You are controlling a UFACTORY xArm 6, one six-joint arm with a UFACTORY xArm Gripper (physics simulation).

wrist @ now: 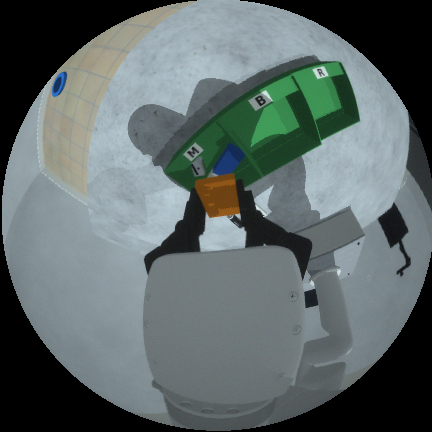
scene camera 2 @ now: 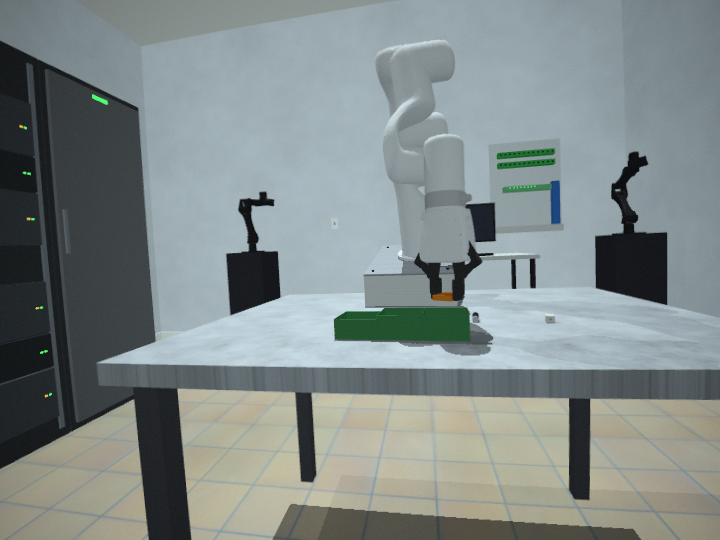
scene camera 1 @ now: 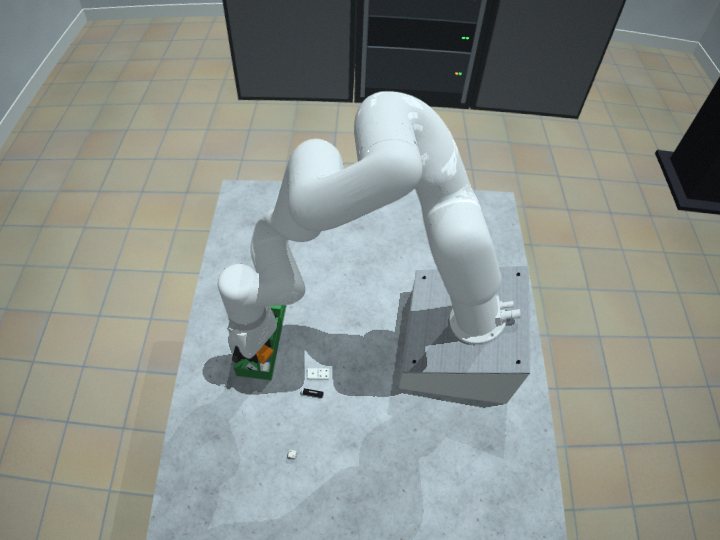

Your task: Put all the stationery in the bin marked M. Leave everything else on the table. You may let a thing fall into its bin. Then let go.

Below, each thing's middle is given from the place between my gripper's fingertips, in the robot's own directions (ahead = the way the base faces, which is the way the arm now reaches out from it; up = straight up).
I see my gripper right at the orange block (wrist: 218, 195). From my hand the other things lie so: green three-part bin (scene camera 2: 452, 323): 1 cm ahead, 9 cm to the right, 4 cm below.
